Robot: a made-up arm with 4 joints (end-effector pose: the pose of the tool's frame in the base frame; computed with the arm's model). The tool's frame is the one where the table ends.
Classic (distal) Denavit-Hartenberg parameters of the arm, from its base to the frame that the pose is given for. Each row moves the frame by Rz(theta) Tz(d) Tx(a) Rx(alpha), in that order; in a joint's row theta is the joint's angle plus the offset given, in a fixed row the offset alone. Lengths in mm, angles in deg.
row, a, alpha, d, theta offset
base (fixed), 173, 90, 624, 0
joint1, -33, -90, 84, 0
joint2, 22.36, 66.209, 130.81, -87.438
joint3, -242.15, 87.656, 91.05, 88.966
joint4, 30.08, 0, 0, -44.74
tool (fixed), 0, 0, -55.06, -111.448
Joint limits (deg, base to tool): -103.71..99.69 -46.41..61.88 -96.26..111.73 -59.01..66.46
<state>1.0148 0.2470 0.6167 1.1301</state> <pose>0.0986 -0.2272 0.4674 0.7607 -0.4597 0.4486</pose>
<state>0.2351 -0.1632 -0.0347 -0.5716</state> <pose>0.0163 -0.0230 0.5269 1.2203 1.4567 -1.5237</pose>
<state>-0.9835 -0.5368 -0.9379 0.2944</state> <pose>0.2272 0.1267 0.7012 -1.9476 -0.7583 2.2888</pose>
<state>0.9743 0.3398 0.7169 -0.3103</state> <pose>0.1374 -0.2556 0.5079 0.7473 0.0965 -0.8997</pose>
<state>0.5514 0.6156 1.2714 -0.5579</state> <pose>0.1727 -0.3291 0.6718 0.0690 -0.0419 -1.1162</pose>
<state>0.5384 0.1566 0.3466 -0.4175</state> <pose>0.0568 -0.1592 0.4838 0.8917 0.8456 -1.1817</pose>
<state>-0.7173 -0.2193 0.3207 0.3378</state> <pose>-0.0013 -0.0903 0.7214 0.7197 1.2839 -1.5592</pose>
